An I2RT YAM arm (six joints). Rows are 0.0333 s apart.
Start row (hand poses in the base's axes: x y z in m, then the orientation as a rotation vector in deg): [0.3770 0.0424 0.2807 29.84 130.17 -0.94]
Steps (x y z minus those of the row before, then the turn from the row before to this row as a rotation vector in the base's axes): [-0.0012 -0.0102 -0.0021 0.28 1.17 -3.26]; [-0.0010 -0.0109 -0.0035 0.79 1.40 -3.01]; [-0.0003 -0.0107 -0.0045 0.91 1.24 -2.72]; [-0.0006 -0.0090 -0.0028 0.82 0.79 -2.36]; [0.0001 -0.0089 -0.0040 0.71 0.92 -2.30]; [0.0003 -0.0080 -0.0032 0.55 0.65 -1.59]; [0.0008 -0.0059 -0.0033 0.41 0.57 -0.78]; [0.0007 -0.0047 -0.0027 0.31 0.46 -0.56]
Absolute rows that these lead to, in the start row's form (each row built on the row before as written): [0.3758 0.0322 0.2786 33.82 130.46 -2.57]; [0.3748 0.0213 0.2751 37.82 131.03 -3.58]; [0.3745 0.0106 0.2706 41.55 131.48 -4.27]; [0.3739 0.0016 0.2678 44.79 131.54 -4.73]; [0.3740 -0.0073 0.2638 47.93 131.67 -5.34]; [0.3743 -0.0153 0.2606 50.14 131.75 -5.70]; [0.3751 -0.0212 0.2573 51.33 132.05 -5.83]; [0.3758 -0.0259 0.2546 52.20 132.31 -5.93]
